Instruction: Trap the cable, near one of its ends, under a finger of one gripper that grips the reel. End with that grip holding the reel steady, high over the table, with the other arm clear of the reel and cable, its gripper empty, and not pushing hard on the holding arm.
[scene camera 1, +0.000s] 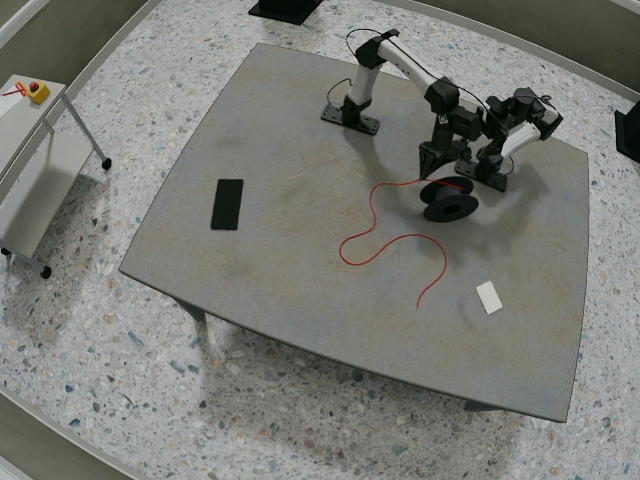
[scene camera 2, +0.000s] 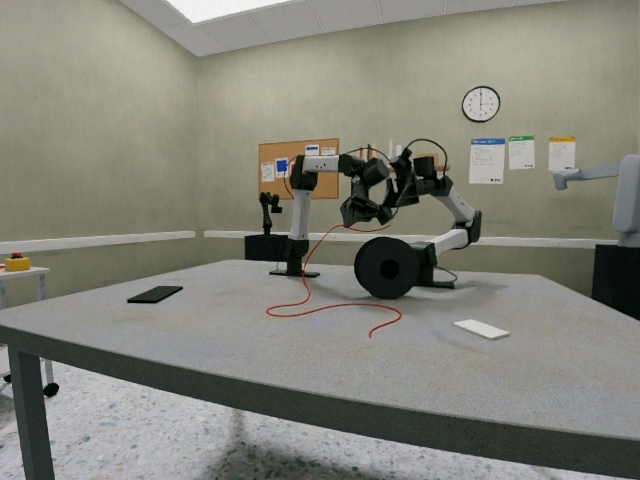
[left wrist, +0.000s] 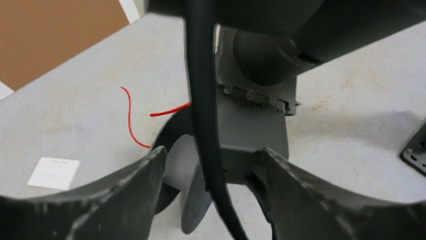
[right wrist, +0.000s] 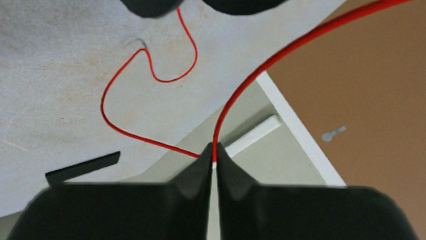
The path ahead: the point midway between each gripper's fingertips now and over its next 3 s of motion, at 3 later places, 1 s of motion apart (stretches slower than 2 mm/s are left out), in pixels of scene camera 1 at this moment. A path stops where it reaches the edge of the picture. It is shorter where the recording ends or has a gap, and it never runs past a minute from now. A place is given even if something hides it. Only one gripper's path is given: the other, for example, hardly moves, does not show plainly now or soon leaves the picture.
The right gripper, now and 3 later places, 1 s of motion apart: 421, 180; 430, 179; 425, 184; 428, 186
